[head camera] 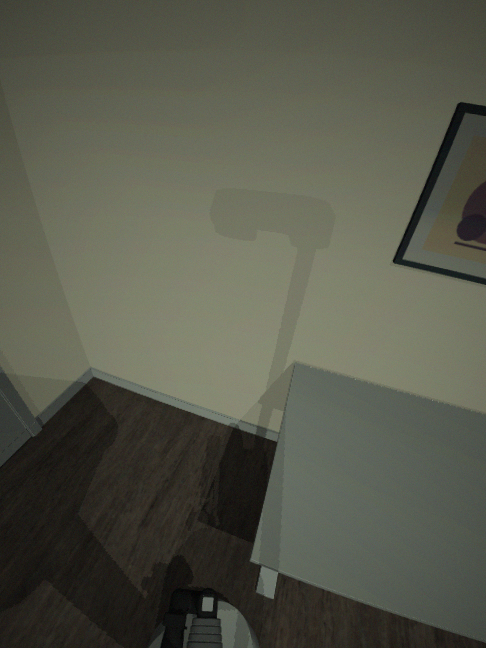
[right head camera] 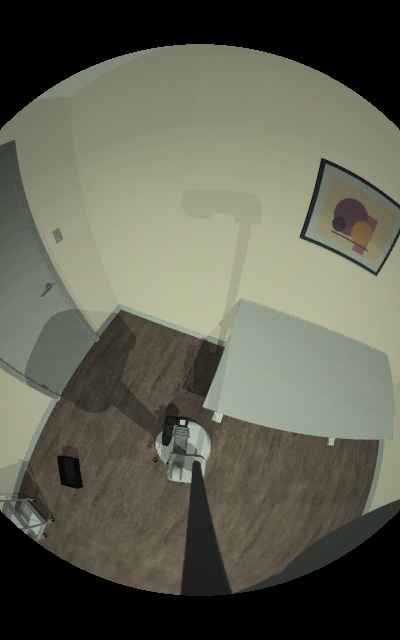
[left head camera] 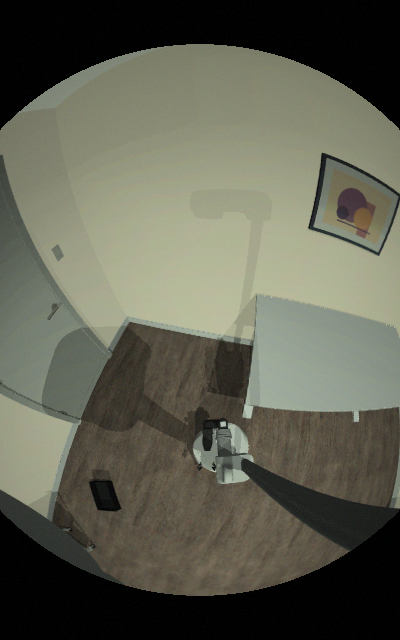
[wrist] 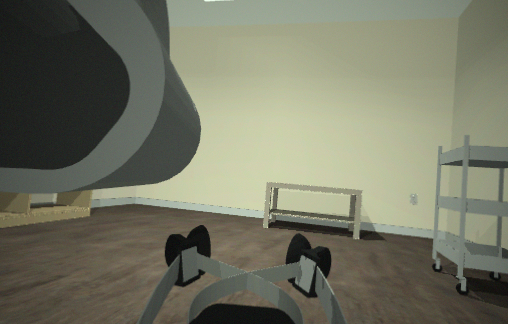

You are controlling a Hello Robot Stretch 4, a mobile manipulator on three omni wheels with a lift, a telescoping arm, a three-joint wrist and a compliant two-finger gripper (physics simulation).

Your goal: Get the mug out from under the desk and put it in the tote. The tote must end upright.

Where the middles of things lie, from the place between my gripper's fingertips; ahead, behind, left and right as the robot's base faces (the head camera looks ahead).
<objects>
The black tote point(left head camera: 103, 492) is 91 cm to the left of my hand, 46 cm behind it and 37 cm below it.
</objects>
